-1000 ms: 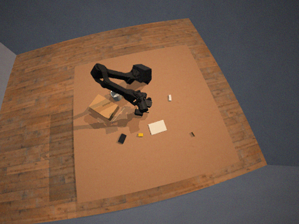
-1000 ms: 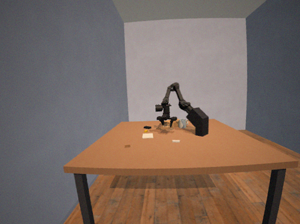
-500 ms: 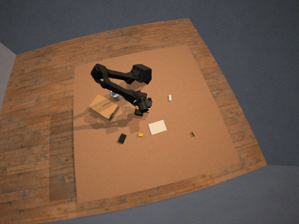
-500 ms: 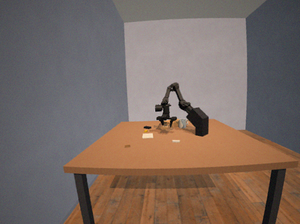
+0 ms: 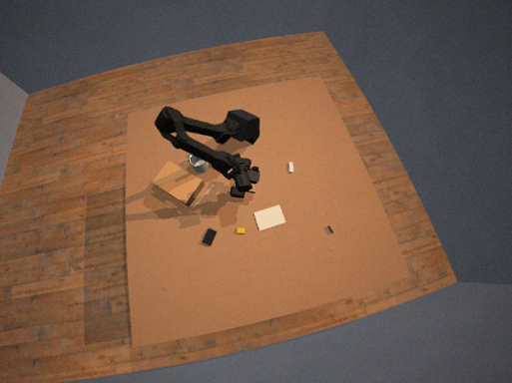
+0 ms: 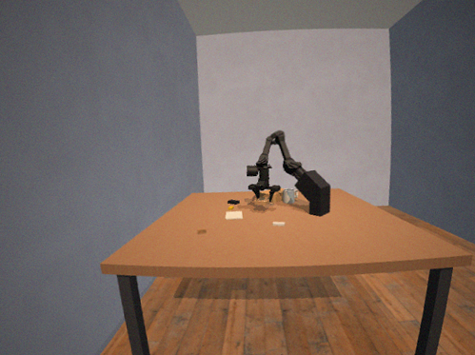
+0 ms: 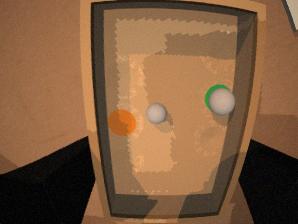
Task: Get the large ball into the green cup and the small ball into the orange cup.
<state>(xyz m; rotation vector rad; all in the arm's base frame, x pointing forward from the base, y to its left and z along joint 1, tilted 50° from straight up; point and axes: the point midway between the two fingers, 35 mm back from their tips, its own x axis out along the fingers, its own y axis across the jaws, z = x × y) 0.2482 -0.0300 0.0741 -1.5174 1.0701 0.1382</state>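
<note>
Now: hand 1 cm short of the wooden puzzle, 1 cm to the right of it and 3 cm above it. From my hand the other things lie so: white pad (19 cm ahead, 5 cm to the left, 9 cm below); then yellow block (19 cm ahead, 10 cm to the right, 8 cm below); then mug (22 cm behind, 15 cm to the right, 5 cm below).
</note>
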